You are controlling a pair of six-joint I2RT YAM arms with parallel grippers.
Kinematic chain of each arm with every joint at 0, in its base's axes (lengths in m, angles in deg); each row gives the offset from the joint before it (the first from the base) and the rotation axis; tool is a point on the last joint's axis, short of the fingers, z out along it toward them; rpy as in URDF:
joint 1: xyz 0 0 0.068 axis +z
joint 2: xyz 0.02 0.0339 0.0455 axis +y
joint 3: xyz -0.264 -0.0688 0 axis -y
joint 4: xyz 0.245 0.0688 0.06 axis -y
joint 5: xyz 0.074 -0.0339 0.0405 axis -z
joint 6: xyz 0.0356 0 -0.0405 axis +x
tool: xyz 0 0 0 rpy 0 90 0
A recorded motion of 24 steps. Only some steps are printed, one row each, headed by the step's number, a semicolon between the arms.
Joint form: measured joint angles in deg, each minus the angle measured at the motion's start. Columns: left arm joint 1, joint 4, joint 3, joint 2, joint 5, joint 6; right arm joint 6, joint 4, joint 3, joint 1, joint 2, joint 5.
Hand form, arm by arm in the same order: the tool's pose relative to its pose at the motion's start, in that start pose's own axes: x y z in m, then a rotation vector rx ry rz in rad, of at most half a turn. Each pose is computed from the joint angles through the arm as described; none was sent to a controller.
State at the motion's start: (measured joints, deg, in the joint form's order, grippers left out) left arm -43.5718 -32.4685 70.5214 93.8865 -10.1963 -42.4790; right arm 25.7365 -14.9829 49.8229 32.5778 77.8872 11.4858
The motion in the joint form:
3: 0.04 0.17 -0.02 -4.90 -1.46 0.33; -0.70 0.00 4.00 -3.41 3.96 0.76
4: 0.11 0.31 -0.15 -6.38 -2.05 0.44; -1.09 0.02 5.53 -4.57 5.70 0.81
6: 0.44 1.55 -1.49 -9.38 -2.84 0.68; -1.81 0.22 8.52 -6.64 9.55 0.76
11: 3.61 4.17 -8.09 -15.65 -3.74 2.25; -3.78 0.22 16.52 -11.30 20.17 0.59
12: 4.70 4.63 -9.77 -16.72 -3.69 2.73; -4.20 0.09 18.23 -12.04 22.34 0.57
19: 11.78 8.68 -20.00 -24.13 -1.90 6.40; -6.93 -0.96 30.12 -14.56 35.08 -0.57
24: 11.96 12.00 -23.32 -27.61 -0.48 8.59; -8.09 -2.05 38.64 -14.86 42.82 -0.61
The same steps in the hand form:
3: -0.0083 0.0011 -0.0292 0.0390 -0.0813 -0.0115; -0.0198 -0.0085 0.0135 0.0546 -0.0174 0.0277
4: -0.0104 0.0023 -0.0376 0.0478 -0.1075 -0.0160; -0.0264 -0.0117 0.0199 0.0713 -0.0183 0.0338
6: -0.0119 0.0072 -0.0507 0.0672 -0.1552 -0.0272; -0.0376 -0.0177 0.0349 0.1011 -0.0135 0.0435
11: -0.0072 0.0369 -0.0603 0.0463 -0.2124 -0.0510; -0.0603 -0.0359 0.0792 0.1725 0.0186 0.0580
12: -0.0055 0.0453 -0.0593 0.0332 -0.2158 -0.0563; -0.0639 -0.0393 0.0885 0.1846 0.0270 0.0583
19: 0.0066 0.0946 -0.0582 -0.0099 -0.2512 -0.0856; -0.0855 -0.0491 0.1429 0.2057 0.0629 0.0389
24: 0.0138 0.0995 -0.0638 0.0375 -0.2888 -0.0548; -0.0974 -0.0478 0.1758 0.2095 0.0697 0.0220

